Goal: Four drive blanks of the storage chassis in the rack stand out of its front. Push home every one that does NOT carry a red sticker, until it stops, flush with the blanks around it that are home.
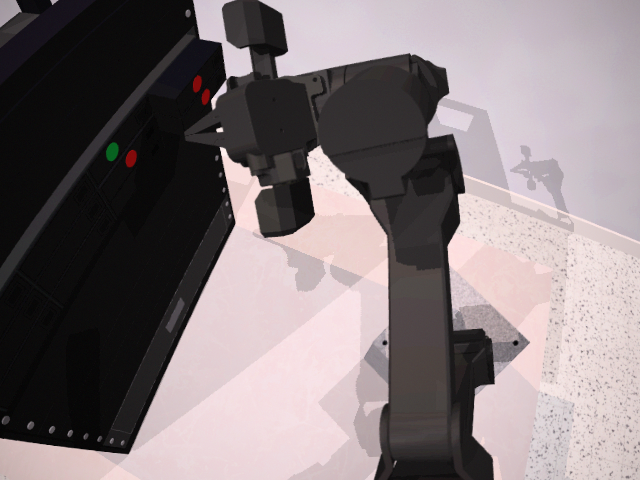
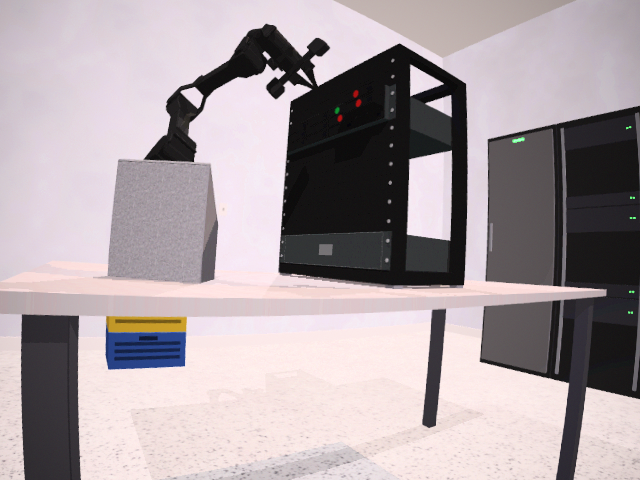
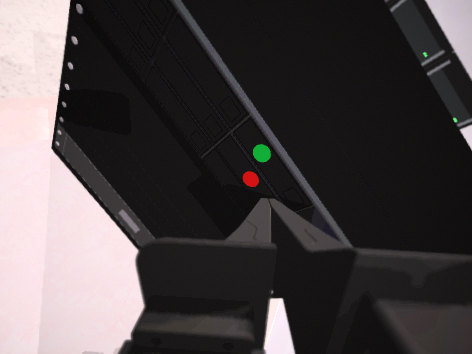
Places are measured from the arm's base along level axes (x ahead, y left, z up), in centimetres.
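Pixels of known places: gripper, fingertip midpoint: [image 1: 187, 136] [image 2: 317, 90] [image 3: 266, 205]; arm's base, origin of the base link: [image 1: 466, 354] [image 2: 155, 191].
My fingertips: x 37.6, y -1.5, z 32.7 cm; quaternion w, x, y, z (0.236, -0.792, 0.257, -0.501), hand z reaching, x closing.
Ahead of a thing's pixels: the offset from my fingertips to its middle. "spot": to the spot under its first point.
The dark storage chassis @(spot: dx +8.6, dy +6.6, dz -3.0 cm) [image 1: 85, 193] [image 2: 313, 129] sits high in the black rack [image 2: 400, 196]. Two blanks with red stickers [image 1: 196, 83] [image 1: 205, 96] [image 2: 355, 93] [image 2: 358, 102] stand out together at its right part. Left of them, a green sticker @(dx +8.4, dy +1.5, dz -2.7 cm) [image 1: 112, 151] [image 2: 337, 110] [image 3: 261, 153] is on a blank that looks level with its neighbours. Beside it is another red sticker @(dx +8.1, dy -0.1, dz -5.5 cm) [image 1: 130, 158] [image 2: 339, 118] [image 3: 250, 179]; how far its blank stands out is hard to tell. My gripper [image 1: 186, 136] [image 2: 316, 86] [image 3: 266, 205] is shut and empty, in front of the chassis; contact cannot be told. Dark shading hides the other blanks' depth.
A grey panel @(dx +10.7, dy +5.1, dz -41.1 cm) [image 1: 165, 356] [image 2: 356, 250] [image 3: 97, 186] is low in the rack. The arm stands on a speckled grey block [image 2: 160, 222] on the table [image 2: 310, 305]. Tall cabinets [image 2: 522, 248] stand behind at the right. A blue crate [image 2: 145, 350] is below the table.
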